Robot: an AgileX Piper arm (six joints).
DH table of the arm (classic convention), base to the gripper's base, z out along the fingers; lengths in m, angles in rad. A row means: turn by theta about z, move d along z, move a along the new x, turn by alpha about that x. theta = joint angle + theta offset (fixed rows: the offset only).
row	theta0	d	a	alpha
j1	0	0.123	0	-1.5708
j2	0.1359	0	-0.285	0
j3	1.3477	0	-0.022	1.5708
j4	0	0.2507	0	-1.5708
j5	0	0	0	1.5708
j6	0	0.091	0	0
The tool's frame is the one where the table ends.
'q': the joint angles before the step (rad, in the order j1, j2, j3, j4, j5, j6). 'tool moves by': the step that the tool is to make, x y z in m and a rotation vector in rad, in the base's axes. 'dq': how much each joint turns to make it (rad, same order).
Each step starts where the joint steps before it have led.
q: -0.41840 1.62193 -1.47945 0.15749 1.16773 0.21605
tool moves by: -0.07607 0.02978 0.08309 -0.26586 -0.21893 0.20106
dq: -0.00001 -0.32370 0.04304 -0.04453 0.00002 -0.23313
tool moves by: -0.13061 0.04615 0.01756 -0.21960 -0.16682 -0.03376
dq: 0.00002 -0.49210 0.25071 -0.13047 -0.00001 -0.01442
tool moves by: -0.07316 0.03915 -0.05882 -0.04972 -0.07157 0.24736
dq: 0.26515 -0.39392 0.31152 -0.03342 -0.00001 0.00222
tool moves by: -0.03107 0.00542 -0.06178 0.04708 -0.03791 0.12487
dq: 0.15376 -0.26414 0.24162 0.00465 -0.00919 0.05600
